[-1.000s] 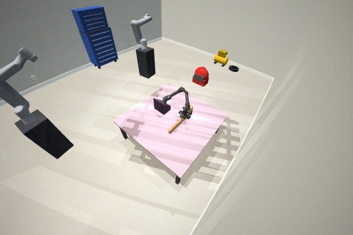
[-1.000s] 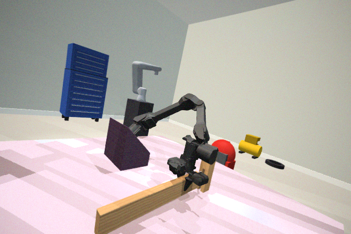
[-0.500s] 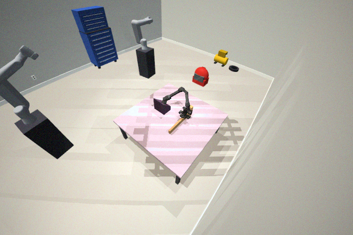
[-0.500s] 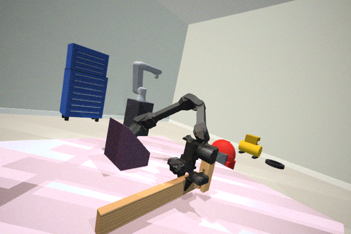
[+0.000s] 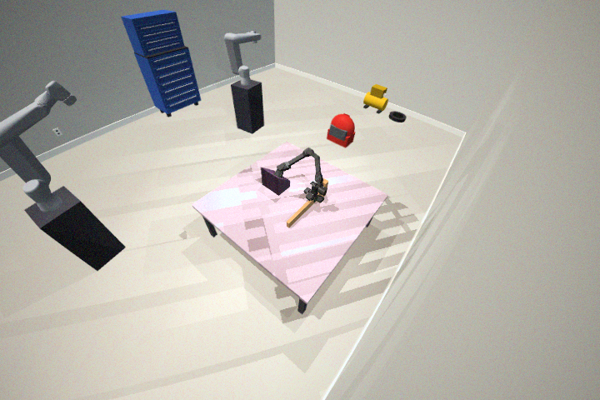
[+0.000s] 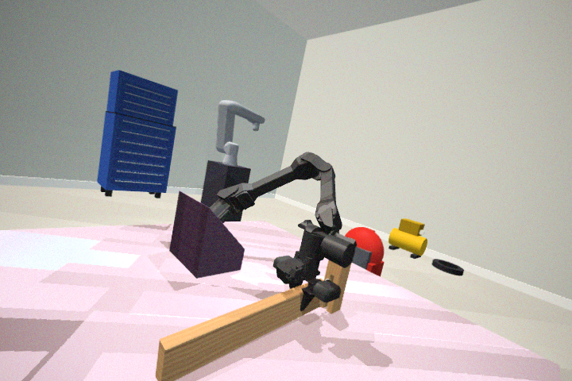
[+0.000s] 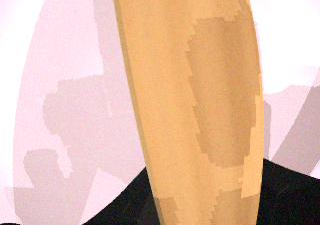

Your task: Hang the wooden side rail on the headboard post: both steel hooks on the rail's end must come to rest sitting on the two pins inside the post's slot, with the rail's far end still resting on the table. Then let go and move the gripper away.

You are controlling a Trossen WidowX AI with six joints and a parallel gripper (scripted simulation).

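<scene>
My gripper tip is now 150 mm to the right of the headboard post, 40 mm below it and 20 mm short of it.
</scene>
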